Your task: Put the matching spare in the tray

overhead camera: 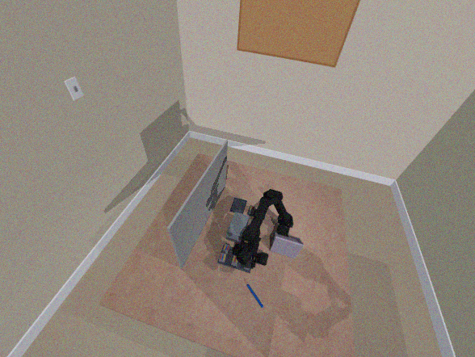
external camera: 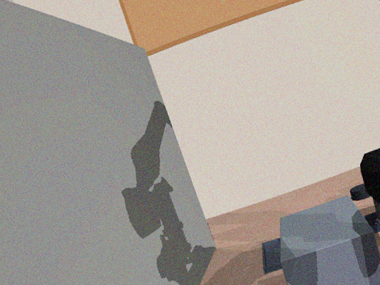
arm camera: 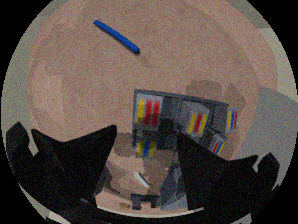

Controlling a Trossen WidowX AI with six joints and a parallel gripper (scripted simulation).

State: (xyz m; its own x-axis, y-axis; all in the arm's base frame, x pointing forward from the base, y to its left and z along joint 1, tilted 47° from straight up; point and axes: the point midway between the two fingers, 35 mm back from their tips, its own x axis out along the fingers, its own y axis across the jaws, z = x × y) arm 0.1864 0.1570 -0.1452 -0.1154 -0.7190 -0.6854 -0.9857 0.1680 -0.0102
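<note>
The grey spare lies 50 mm below my gripper tip. From my gripper tip the other things lie so: blue stick 70 mm behind, 150 mm to the left, 90 mm below; then white bar 20 mm behind, 230 mm to the right, 90 mm below; then unit 100 mm ahead, 210 mm to the right, 50 mm below.
</note>
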